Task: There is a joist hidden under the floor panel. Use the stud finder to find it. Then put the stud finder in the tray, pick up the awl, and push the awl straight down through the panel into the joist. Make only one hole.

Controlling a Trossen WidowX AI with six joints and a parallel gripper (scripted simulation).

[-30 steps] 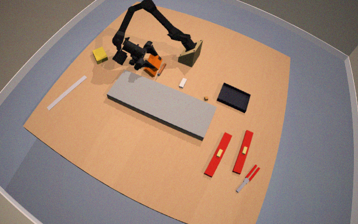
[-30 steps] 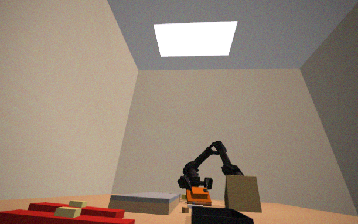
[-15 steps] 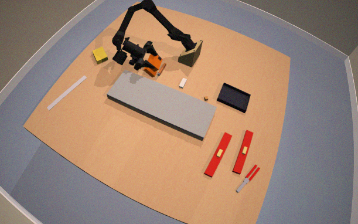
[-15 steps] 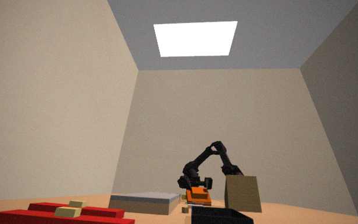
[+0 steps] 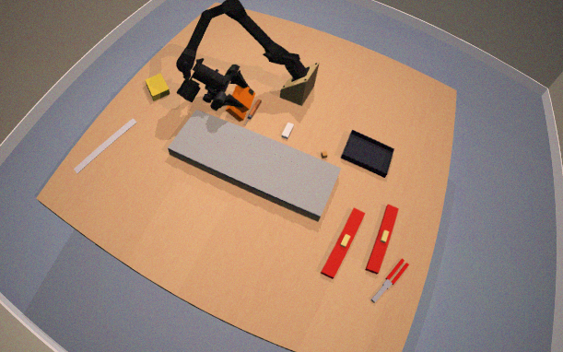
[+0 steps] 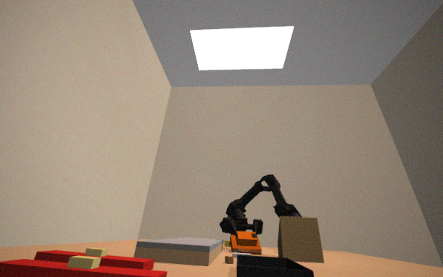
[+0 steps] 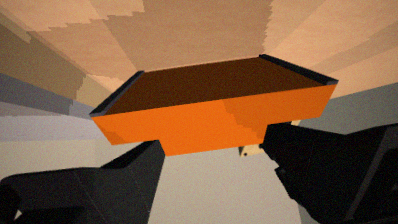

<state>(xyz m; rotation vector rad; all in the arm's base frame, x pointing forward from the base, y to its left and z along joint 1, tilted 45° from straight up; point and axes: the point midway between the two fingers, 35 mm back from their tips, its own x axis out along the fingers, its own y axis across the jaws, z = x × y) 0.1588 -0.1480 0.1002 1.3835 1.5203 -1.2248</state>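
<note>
Now: the orange stud finder 1 cm below my gripper tip and 1 cm behind it. Round my gripper tip: white block: 16 cm to the left, 6 cm below, 4 cm ahead; then square indicator: 3 cm behind, 1 cm to the left; then awl: 5 cm below, 3 cm to the left, 2 cm ahead.
</note>
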